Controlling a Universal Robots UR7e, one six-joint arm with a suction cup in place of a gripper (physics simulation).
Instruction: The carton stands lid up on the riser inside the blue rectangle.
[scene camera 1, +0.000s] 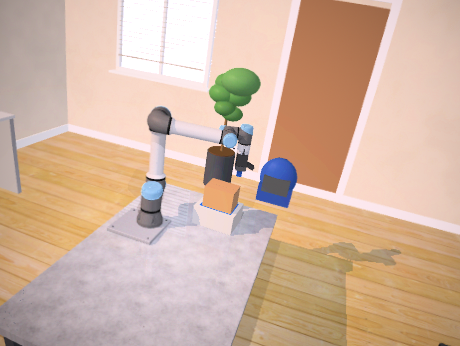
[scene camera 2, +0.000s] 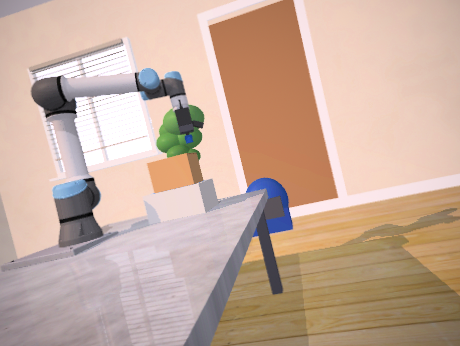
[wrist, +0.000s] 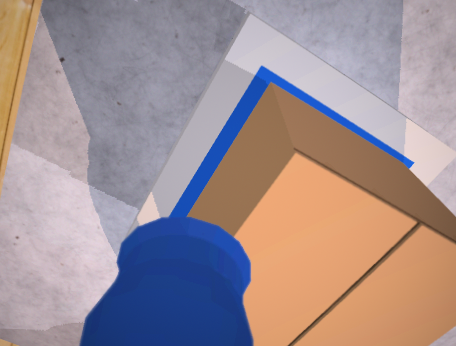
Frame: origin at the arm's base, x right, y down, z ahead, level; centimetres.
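Seen in the pictures: hand, its tool point: (scene camera 1: 238, 175) (scene camera 2: 189, 142) (wrist: 184, 272); arm's base, origin of its link: (scene camera 1: 149, 221) (scene camera 2: 82, 240).
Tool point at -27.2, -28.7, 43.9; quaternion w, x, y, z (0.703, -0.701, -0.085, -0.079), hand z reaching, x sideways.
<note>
Offsets run from my tool point to a thing's top centre, as dx, dy, dz. Level surfaces: height alone.
The orange-brown carton @(+8.1, +5.2, -7.3) (scene camera 1: 220, 196) (scene camera 2: 172, 174) (wrist: 330, 210) stands upright on the pale riser @(+7.7, +18.2, -7.7) (scene camera 1: 214, 218) (scene camera 2: 175, 204) (wrist: 207, 120). Its lid side, with a dark seam, faces up in the wrist view. The blue rectangle (scene camera 1: 201, 204) (wrist: 221, 145) on the riser's top shows along two of the carton's sides in the wrist view; the carton hides the rest, and its base appears inside the outline. My gripper, a blue suction cup (scene camera 1: 239, 174) (scene camera 2: 189, 139) (wrist: 184, 237), is off and holds nothing. It hangs above the carton's level, apart from it, and hides part of it in the wrist view.
The riser stands on the grey table @(dy +30.2) (scene camera 1: 150, 280) (scene camera 2: 125, 300) near its far end, beside the arm's base plate (scene camera 1: 125, 227). A potted plant (scene camera 1: 218, 167) stands behind the carton. A blue rounded object (scene camera 1: 278, 172) (scene camera 2: 270, 189) is beyond the table's edge.
</note>
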